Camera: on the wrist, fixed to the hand. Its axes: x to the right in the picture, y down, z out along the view.
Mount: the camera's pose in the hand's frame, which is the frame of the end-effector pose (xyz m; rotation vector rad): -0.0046 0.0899 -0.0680 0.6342 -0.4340 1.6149
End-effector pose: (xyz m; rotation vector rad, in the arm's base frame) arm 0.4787 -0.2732 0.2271 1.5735 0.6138 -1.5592
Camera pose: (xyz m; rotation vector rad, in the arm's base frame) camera 0.5901 -0.2661 0.2435 1.3138 -1.2600 -0.6704
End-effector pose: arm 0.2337 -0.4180 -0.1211 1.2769 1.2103 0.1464
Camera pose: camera 0.2270 -0.3444 -0.0358 2.4187 -0.4363 0.6246
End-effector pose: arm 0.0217 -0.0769 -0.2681 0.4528 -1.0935 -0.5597
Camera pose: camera 0.1003 0.0004 -0.2443 -0.1342 -1.6474 1.1871
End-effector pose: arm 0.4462 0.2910 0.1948 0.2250 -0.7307 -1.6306
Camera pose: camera 0.5571 0.2706 0.1922 -0.2681 -1.2472 0.1341
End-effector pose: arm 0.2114 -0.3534 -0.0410 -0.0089 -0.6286 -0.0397
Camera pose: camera 0.2512 -0.2648 -0.0984 0.0918 -0.8888 1.7586
